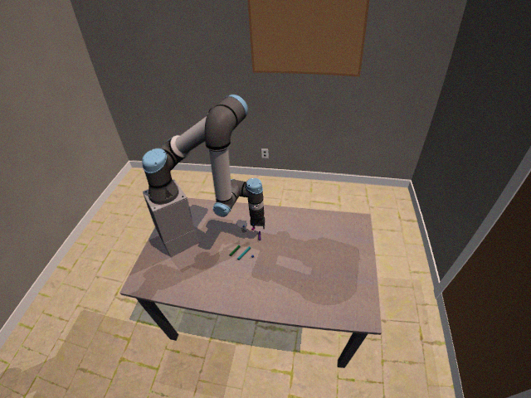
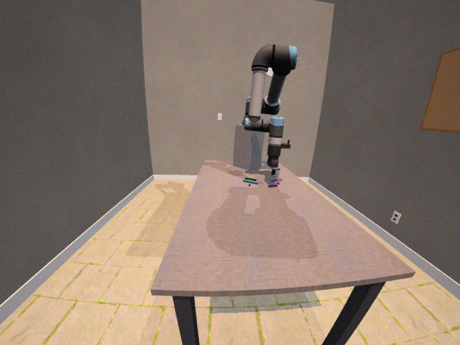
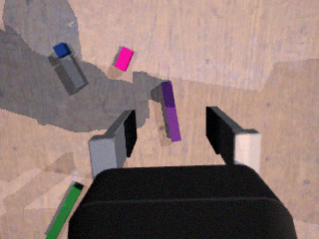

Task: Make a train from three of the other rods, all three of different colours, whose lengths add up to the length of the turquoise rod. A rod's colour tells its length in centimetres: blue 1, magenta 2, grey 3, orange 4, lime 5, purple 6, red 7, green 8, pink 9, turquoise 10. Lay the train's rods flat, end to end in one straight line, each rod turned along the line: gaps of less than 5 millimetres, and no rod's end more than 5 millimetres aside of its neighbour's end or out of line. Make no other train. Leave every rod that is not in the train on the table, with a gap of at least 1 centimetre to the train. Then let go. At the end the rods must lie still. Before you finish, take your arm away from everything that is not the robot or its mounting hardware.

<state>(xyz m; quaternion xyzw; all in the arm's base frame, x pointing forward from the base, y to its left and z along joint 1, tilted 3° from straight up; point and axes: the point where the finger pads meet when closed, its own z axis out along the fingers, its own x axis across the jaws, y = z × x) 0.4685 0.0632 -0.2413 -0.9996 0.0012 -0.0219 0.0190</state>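
My hand is 10 mm to the left of the purple rod and 80 mm above it. Round my hand: magenta rod 40 mm behind, 50 mm to the left, 80 mm below; grey rod 90 mm behind, 40 mm to the left, 80 mm below; turquoise rod 70 mm behind, 130 mm to the right, 80 mm below.
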